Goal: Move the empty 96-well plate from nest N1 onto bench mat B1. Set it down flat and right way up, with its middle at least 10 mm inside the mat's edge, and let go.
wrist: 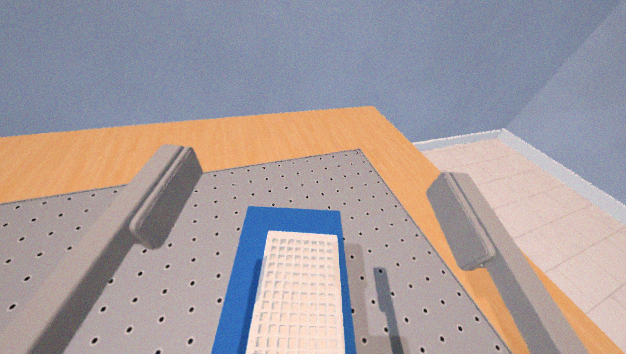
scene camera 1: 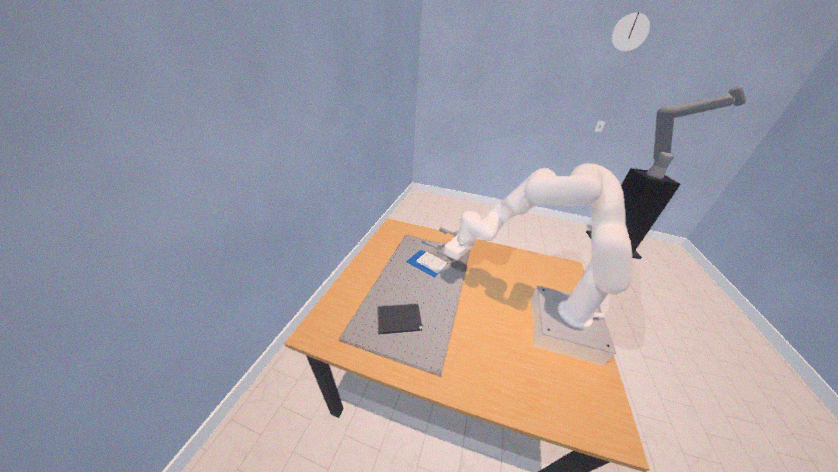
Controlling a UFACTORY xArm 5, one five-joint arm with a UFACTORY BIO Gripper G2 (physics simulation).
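Seen in the pictures: hand at its tool point: (wrist: 319, 205) (scene camera 1: 435, 236); arm's base at its link origin: (scene camera 1: 574, 314).
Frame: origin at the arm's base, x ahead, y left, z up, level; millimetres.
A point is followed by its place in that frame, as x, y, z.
The white 96-well plate (scene camera 1: 431, 260) {576, -279, -60} (wrist: 302, 295) {569, -272, -66} lies flat with its wells facing up on the blue mat (scene camera 1: 414, 262) {658, -259, -70} (wrist: 295, 218) {655, -307, -70}. In the wrist view a wide blue strip shows along its left side and far end, and a narrow one along its right; its near end is cut off by the frame. My gripper (scene camera 1: 432, 236) {572, -270, 92} (wrist: 315, 208) {572, -270, 92} is open and empty, its fingers wide apart and raised above the plate, touching neither plate nor mat. The dark nest (scene camera 1: 399, 318) {669, 83, -60} shows in the scene view with no plate on it.
The mat and nest are on a grey perforated board (scene camera 1: 375, 293) {794, -31, -72} (wrist: 165, 315) {615, -152, -72} on the wooden table (scene camera 1: 498, 363) {300, 191, -85} (wrist: 280, 130) {869, -377, -85}. The arm's base stands on a grey block (scene camera 1: 551, 340) {115, 113, -24} at the right. A black pedestal (scene camera 1: 649, 205) with a grey arm stands behind the table.
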